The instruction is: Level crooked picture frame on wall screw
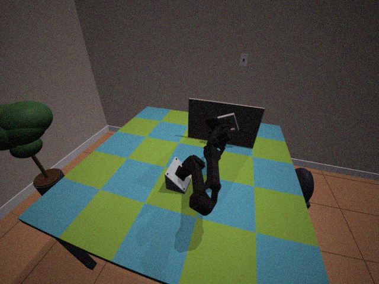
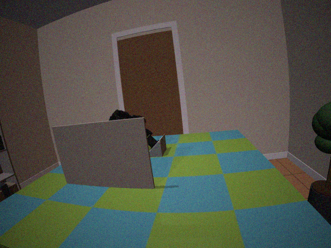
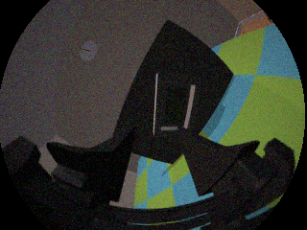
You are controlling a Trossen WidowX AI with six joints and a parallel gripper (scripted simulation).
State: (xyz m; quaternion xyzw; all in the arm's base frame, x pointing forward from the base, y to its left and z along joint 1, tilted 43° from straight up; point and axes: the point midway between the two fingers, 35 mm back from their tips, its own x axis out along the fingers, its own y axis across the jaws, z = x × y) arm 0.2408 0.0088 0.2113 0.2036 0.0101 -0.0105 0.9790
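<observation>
Right now the picture frame is 14 cm ahead of my gripper tip, 7 cm below it and 2 cm to the right of it.
</observation>
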